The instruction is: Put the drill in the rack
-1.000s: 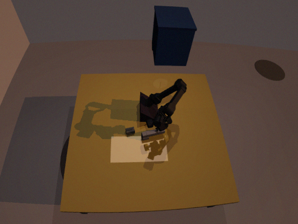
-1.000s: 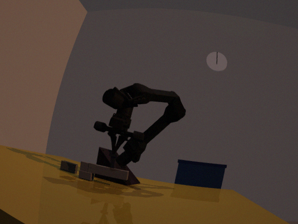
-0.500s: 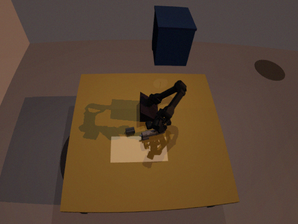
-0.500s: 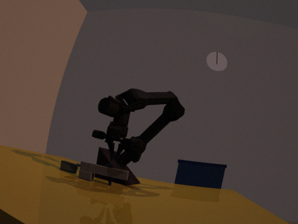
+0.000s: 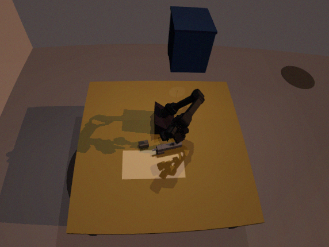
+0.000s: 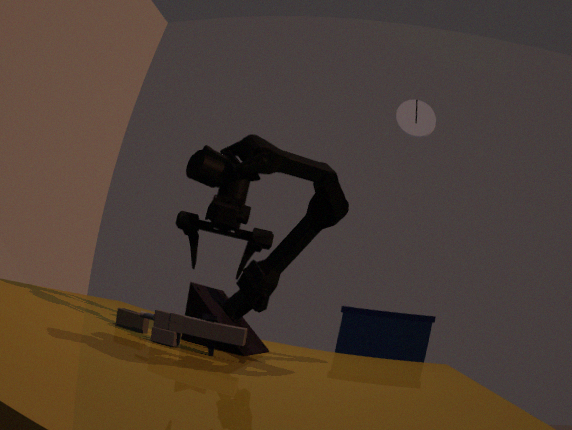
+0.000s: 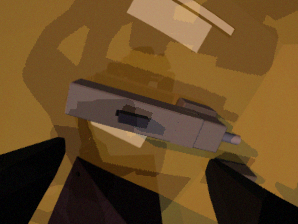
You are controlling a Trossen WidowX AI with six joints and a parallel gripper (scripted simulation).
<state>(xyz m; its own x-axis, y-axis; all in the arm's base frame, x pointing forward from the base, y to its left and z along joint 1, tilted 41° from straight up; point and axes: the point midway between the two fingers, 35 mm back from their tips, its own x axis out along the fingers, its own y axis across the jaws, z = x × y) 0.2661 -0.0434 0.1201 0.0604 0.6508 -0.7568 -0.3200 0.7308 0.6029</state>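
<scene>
The drill stub is 8 cm to the right of my gripper tip and 11 cm below it. From my gripper tip the other things lie so: grey housing 1 cm behind, 2 cm to the right, 12 cm below; then dark key 1 cm behind, 1 cm to the left, 11 cm below; then dark block 5 cm behind, 20 cm to the right, 15 cm below.
</scene>
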